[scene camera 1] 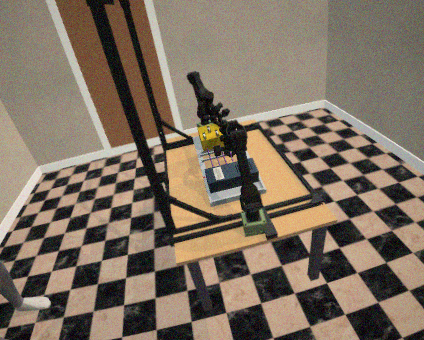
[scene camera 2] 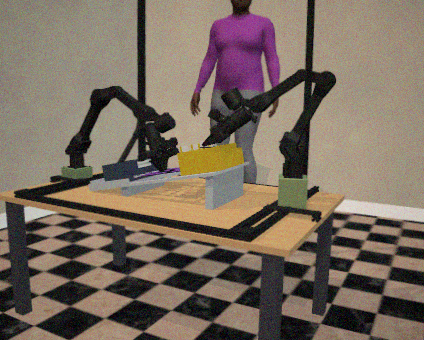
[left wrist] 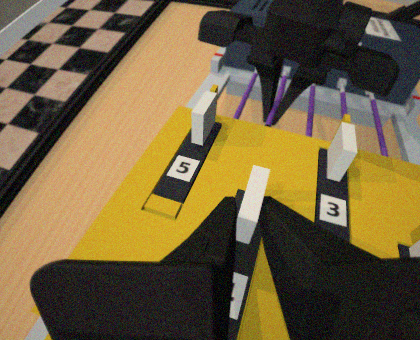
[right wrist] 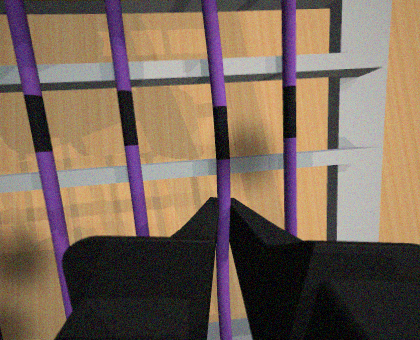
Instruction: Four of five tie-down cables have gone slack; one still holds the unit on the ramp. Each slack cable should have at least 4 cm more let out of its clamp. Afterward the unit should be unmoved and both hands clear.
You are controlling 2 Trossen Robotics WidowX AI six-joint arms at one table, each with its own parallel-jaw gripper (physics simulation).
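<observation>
The dark blue unit (scene camera 1: 232,176) (scene camera 2: 120,171) sits on the grey ramp (scene camera 1: 213,201) (scene camera 2: 225,189) (right wrist: 361,115). The yellow clamp block (scene camera 2: 210,161) (left wrist: 125,212) carries numbered slots with white levers. Lever 5 (left wrist: 204,119) and lever 3 (left wrist: 342,152) stand up. My left gripper (left wrist: 246,206) (scene camera 2: 204,145) is shut on the white lever between them, whose label is partly hidden. My right gripper (right wrist: 221,204) (left wrist: 269,122) is shut on a purple cable (right wrist: 224,285), second from the right in the right wrist view, below its black band. Other purple cables (right wrist: 129,117) (left wrist: 311,110) run alongside.
My right gripper's body hides part of the unit in the left wrist view. Neighbouring cables pass close to both sides of my right fingers. Grey crossbars (right wrist: 170,68) lie beneath the cables. A black frame (scene camera 2: 125,212) borders the wooden table. A person (scene camera 2: 245,55) stands behind the table.
</observation>
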